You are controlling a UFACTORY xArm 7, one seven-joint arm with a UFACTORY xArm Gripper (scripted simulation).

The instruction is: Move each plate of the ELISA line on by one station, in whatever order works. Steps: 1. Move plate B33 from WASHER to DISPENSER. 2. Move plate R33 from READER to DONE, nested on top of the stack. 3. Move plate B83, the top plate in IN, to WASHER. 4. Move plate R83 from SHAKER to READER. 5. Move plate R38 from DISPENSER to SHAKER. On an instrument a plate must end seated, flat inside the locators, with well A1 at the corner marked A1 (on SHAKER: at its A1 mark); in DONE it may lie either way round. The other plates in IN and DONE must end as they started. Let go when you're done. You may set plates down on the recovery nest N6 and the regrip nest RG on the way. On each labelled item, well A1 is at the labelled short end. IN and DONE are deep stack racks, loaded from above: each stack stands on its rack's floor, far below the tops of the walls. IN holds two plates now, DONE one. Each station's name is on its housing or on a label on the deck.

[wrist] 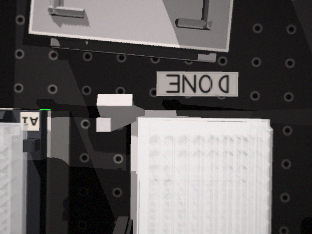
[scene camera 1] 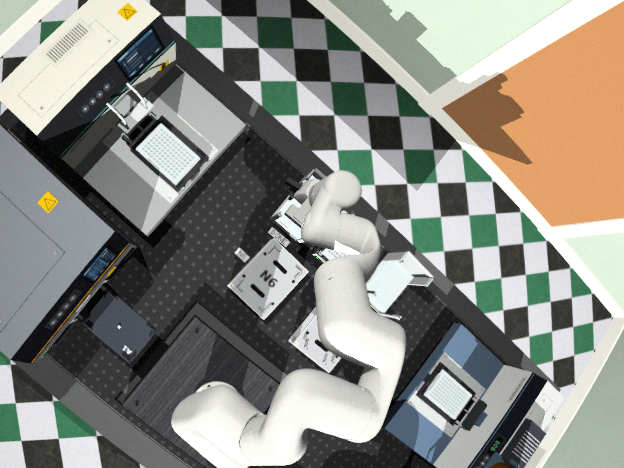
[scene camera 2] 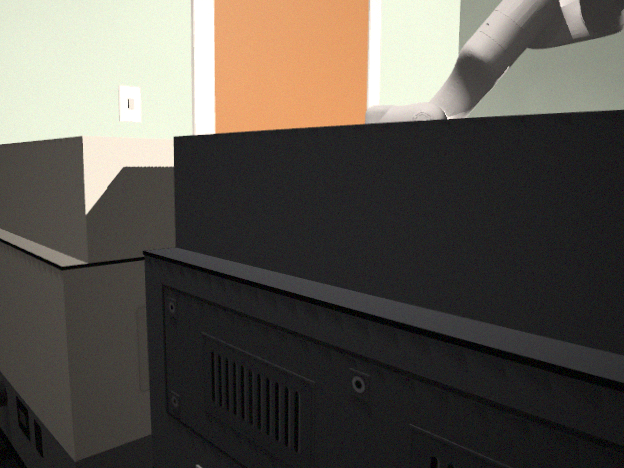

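Observation:
A white well plate (scene camera 1: 161, 149) is part of the scene, together with a white well plate (scene camera 1: 458, 396) and another white well plate (scene camera 1: 388, 270). The wrist view shows a white well plate too, at its own spot on the plate (wrist: 188, 168).

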